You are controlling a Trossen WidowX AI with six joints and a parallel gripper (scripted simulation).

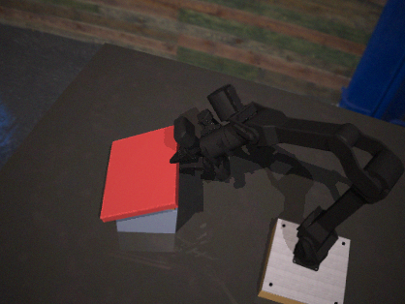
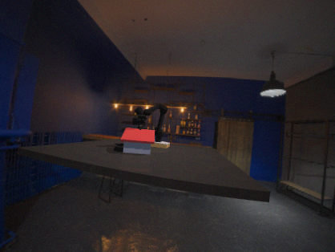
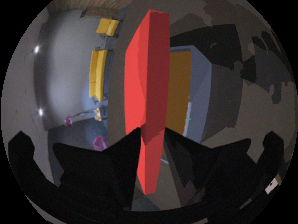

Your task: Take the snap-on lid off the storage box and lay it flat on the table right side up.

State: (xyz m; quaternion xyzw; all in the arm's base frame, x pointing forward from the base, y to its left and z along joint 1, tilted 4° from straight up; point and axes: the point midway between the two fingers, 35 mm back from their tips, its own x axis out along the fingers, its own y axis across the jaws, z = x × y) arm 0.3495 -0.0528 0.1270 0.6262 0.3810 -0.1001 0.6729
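The red lid lies 7 cm ahead of my gripper tip, 3 cm to the left of it and 3 cm below it. The rest, counted from my gripper tip: grey-blue storage box (11 cm below, 6 cm ahead, 2 cm to the left).
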